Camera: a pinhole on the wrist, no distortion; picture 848 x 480 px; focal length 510.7 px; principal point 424.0 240.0 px. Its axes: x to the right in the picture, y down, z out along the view. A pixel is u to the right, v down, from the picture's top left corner.
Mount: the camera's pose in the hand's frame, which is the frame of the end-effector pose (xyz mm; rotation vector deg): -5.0 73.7 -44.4 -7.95 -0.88 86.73
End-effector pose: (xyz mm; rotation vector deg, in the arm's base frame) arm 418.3 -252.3 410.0 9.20 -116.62 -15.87
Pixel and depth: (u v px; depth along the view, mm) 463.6 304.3 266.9
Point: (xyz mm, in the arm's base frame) 256.9 -96.9 291.6
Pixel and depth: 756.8 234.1 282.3
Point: 231.3 49.7 369.8
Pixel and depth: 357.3 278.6 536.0
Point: 31.7 -119.0 119.9
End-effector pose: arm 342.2 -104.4 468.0 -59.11 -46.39 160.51
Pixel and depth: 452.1 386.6 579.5
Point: 222.2 -526.3 849.2
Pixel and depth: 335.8 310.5 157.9
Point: 314.8 -217.4 535.9
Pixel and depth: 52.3 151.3 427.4
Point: 55.0 -113.8 826.0
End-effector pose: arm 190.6 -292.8 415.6 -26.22 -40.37 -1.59
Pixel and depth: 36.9 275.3 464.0
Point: -201.3 -336.9 738.4
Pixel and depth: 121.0 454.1 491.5
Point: -323.6 -292.8 605.3
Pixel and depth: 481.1 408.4 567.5
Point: -266.7 55.3 517.0
